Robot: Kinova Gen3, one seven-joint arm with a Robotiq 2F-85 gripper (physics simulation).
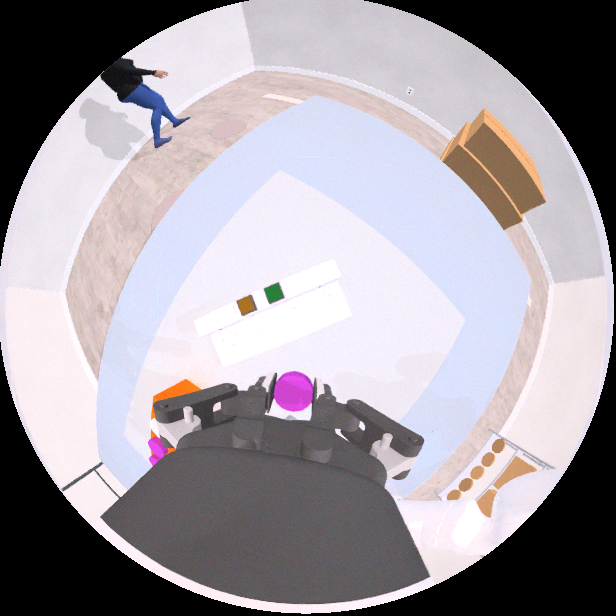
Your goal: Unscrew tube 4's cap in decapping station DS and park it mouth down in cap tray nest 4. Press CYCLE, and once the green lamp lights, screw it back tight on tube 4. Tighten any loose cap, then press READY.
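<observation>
My gripper (pixel 294 396) is shut on a magenta cap (pixel 294 389), whose round top shows between the two fingers, with a white piece just under it. I cannot tell whether the cap sits on a tube or is held free. Beyond it lies a white panel (pixel 270 310) with a brown square button (pixel 245 304) and a green square button or lamp (pixel 274 293). A white tray (pixel 281 333) lies just in front of the panel; its nests are too faint to make out. At lower left an orange block (pixel 181 390) and another magenta cap (pixel 156 449) peek out behind the gripper body.
The white mat (pixel 321 252) lies on a pale blue table top (pixel 344 172). A wooden shelf unit (pixel 497 169) stands at the upper right. A person in black top and blue trousers (pixel 143 94) is on the floor at upper left. A rack with brown items (pixel 494 471) is at lower right.
</observation>
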